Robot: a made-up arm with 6 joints. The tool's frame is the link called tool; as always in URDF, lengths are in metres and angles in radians. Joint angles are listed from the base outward. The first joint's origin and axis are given. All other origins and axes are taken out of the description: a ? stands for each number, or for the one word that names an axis. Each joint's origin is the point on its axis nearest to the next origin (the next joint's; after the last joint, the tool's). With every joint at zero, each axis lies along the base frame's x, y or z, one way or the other. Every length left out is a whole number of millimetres.
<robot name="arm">
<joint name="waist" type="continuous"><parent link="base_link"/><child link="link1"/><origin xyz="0 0 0.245"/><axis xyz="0 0 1"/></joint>
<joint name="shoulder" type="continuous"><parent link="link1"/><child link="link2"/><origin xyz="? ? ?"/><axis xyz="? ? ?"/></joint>
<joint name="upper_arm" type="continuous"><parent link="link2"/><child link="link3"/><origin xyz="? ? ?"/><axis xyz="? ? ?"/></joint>
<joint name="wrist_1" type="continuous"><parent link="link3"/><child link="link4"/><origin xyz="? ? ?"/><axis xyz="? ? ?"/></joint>
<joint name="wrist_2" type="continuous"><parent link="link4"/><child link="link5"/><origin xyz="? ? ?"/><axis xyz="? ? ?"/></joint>
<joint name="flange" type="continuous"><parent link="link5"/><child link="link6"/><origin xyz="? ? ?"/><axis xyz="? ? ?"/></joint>
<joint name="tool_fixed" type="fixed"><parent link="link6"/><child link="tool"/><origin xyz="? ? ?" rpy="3.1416 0 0"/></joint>
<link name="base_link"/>
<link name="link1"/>
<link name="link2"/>
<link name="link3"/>
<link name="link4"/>
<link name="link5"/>
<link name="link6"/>
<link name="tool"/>
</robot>
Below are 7 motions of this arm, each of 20 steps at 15 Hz.
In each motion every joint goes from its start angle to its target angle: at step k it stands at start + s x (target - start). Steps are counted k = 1, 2, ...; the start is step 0. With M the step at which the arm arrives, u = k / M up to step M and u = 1 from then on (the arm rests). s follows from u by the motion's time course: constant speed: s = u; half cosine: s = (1 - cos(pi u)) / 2; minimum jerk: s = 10 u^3 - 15 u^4 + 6 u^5.
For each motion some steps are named. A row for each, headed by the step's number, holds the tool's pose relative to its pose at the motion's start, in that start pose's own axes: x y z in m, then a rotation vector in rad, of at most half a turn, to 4 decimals.
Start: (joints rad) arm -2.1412 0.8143 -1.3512 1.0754 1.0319 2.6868
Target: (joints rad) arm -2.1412 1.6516 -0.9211 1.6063 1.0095 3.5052
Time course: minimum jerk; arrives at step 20
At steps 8, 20:
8: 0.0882 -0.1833 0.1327 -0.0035 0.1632 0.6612
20: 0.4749 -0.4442 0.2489 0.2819 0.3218 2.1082

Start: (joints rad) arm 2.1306 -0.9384 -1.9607 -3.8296 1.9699 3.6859
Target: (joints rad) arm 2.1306 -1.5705 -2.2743 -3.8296 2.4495 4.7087
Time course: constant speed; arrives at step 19
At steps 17, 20:
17: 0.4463 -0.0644 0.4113 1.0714 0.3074 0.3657
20: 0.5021 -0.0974 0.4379 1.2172 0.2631 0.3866

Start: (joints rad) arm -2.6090 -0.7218 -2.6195 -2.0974 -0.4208 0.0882
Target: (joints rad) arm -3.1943 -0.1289 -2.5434 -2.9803 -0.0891 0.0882
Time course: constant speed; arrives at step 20
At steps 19, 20:
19: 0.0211 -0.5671 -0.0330 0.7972 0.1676 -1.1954
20: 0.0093 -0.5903 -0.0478 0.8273 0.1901 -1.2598

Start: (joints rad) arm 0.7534 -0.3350 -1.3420 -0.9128 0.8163 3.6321
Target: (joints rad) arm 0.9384 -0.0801 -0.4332 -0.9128 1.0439 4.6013
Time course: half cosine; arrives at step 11
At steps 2, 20:
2: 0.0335 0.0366 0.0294 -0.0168 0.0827 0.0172
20: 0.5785 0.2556 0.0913 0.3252 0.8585 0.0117

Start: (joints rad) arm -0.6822 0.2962 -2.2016 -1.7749 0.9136 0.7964
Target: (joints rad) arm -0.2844 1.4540 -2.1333 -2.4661 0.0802 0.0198
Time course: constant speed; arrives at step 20
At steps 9, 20:
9: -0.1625 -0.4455 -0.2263 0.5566 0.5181 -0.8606
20: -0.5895 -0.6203 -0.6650 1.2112 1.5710 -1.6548

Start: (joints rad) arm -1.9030 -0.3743 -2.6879 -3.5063 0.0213 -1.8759
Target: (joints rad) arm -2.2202 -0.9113 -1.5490 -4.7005 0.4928 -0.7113
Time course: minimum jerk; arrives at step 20
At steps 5, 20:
5: 0.0022 0.0093 -0.0009 -0.0021 -0.0310 -0.0345
20: -0.0479 0.0874 -0.1087 -0.2971 -0.6945 -0.1677

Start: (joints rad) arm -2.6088 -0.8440 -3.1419 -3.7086 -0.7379 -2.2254
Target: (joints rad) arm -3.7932 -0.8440 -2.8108 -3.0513 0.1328 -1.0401
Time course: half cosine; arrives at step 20
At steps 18, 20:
18: -0.5489 -0.3168 -0.1085 0.7541 -0.5873 0.5477
20: -0.5641 -0.3146 -0.1108 0.7573 -0.6126 0.5622

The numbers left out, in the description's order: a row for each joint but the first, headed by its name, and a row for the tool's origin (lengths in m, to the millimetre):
shoulder: xyz 0 0 0, axis 0 1 0
upper_arm: xyz 0.059 0 0.315, axis 0 1 0
wrist_1: xyz 0.097 0 -0.428, axis 0 0 -1
wrist_2: xyz 0 0 0, axis 0 1 0
flange: xyz 0.101 0 -0.129, axis 0 0 -1
tool: xyz 0 0 0

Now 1 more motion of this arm.
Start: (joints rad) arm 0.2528 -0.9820 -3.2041 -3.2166 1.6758 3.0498
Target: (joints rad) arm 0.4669 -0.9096 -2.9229 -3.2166 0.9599 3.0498
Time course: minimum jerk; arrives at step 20
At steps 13, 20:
13: -0.0540 0.1022 -0.2614 -0.0446 -0.8329 -0.0928
20: -0.0396 0.1265 -0.3477 -0.0771 -1.0887 -0.1025

